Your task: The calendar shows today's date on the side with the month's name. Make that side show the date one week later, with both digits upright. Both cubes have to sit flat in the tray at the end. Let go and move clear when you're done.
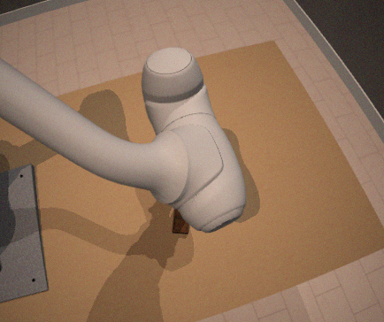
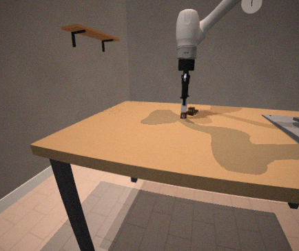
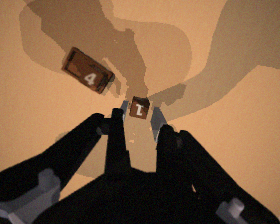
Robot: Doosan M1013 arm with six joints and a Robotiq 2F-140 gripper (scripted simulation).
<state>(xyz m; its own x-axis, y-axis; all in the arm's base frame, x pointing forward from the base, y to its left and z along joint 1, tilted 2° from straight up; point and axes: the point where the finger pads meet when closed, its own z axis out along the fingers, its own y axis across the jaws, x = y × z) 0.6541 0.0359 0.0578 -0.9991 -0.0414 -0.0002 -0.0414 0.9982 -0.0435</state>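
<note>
Right now my hand is 6 cm above the cube. Also, from my hand: tray: 4 cm behind, 10 cm to the right, 6 cm below.
</note>
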